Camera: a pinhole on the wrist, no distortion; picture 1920 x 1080 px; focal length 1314.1 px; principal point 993.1 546.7 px. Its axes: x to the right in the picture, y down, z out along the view. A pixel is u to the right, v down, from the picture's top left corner.
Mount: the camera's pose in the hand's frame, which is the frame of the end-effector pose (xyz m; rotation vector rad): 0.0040 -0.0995 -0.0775 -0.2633 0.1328 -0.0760
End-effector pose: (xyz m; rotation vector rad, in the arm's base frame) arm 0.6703 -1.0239 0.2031 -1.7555 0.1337 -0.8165
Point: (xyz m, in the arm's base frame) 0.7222 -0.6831 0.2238
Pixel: 373 45
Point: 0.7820 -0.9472 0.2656
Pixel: 1257 557
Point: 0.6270 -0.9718 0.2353
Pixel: 103 711
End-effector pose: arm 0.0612 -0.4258 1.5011 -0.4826 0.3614 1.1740
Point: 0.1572 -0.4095 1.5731
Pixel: 878 209
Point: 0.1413 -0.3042 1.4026
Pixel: outside the picture
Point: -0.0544 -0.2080 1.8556
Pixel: 657 732
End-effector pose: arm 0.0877 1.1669 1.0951 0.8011 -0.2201 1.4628
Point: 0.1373 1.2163 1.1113
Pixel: 1511 1038
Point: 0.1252 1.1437 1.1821
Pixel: 1025 900
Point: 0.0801 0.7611 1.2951
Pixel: 200 745
